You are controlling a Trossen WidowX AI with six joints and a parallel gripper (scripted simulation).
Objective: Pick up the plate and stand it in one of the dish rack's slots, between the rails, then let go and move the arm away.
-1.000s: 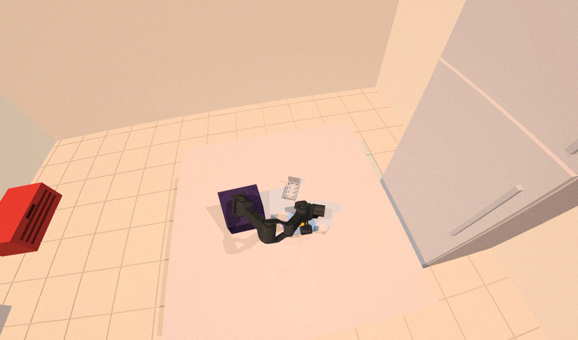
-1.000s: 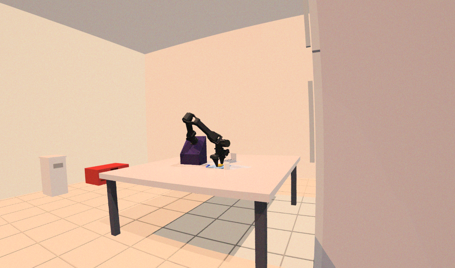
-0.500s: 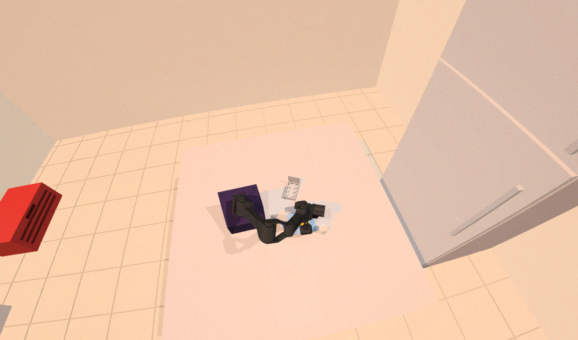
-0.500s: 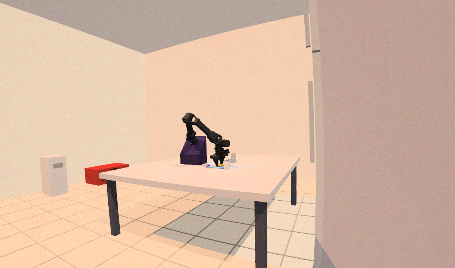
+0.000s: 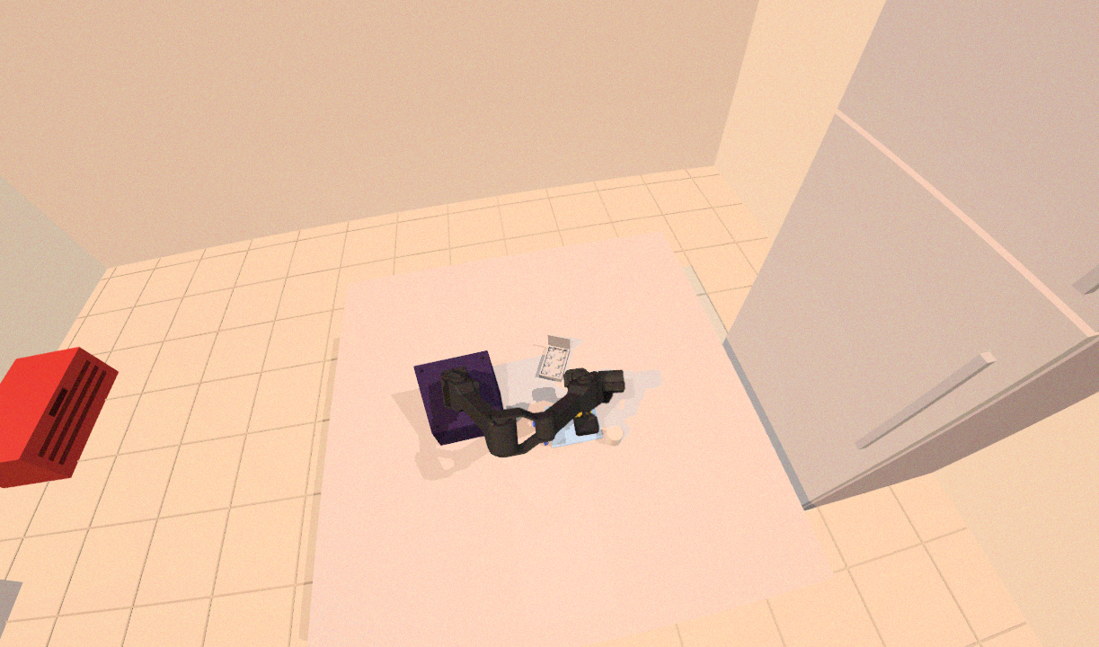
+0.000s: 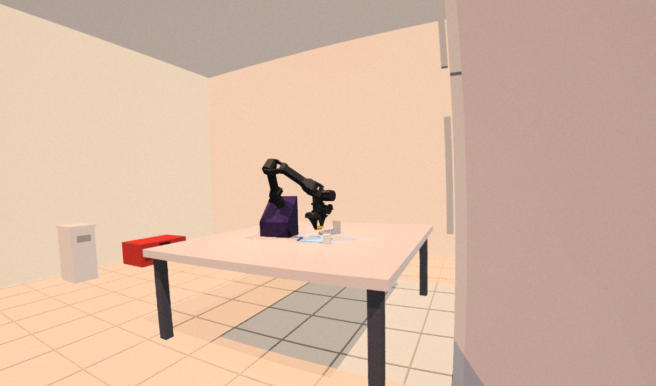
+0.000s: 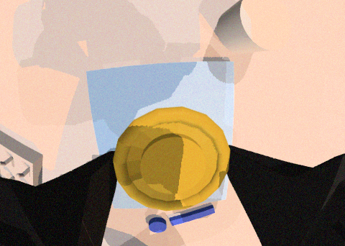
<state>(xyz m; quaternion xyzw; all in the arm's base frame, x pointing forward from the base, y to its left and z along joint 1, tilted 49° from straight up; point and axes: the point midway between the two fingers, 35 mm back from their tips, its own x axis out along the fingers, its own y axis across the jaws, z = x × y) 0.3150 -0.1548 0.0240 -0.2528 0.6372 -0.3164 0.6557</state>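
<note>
Now: gripper tip 2 cm past the dish rack, 21 cm to the right of it and 4 cm above it. The rest, counted from my gripper tip: light blue mat: 2 cm behind, 6 cm below; then white cup: 8 cm ahead, 8 cm to the right, 4 cm below; then yellow plate: 1 cm above.
</note>
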